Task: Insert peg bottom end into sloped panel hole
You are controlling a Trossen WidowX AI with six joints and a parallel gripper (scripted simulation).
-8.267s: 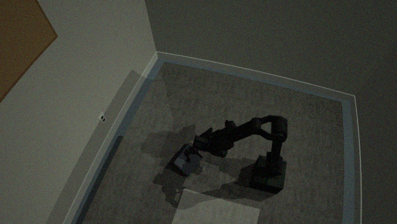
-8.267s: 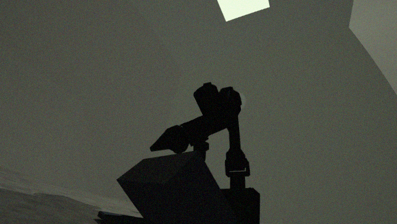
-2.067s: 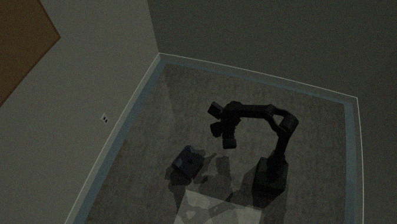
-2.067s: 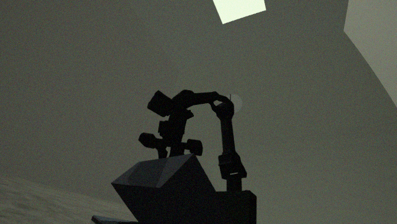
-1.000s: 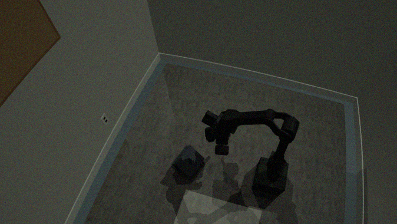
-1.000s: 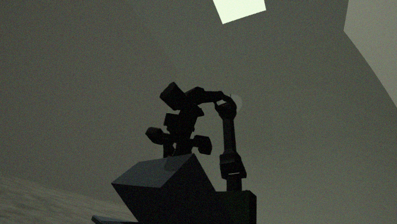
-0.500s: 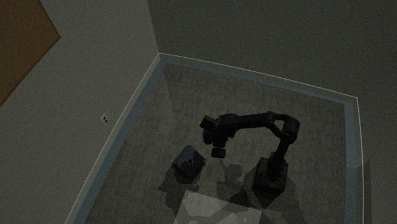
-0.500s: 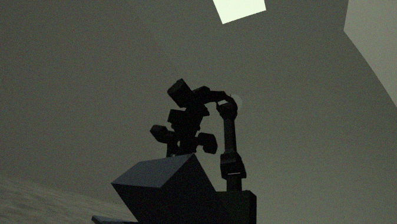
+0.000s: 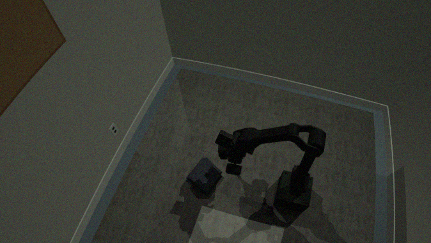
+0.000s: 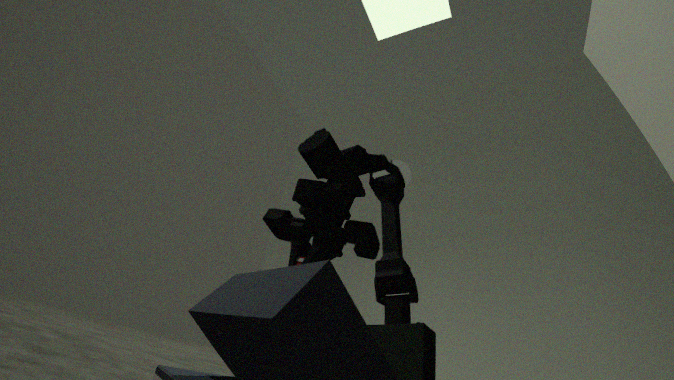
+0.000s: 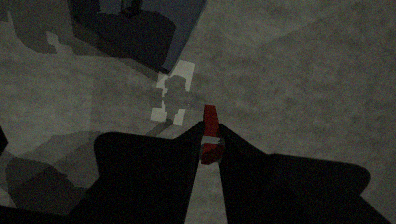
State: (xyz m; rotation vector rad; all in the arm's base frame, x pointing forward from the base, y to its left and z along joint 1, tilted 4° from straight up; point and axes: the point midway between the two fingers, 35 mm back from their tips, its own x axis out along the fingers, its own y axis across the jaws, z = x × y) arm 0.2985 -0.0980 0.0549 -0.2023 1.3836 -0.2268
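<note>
The sloped panel is 130 mm ahead of my gripper tip, 80 mm to the left of it and 90 mm below it. The rest, counted from my gripper tip: red peg 10 mm above.
</note>
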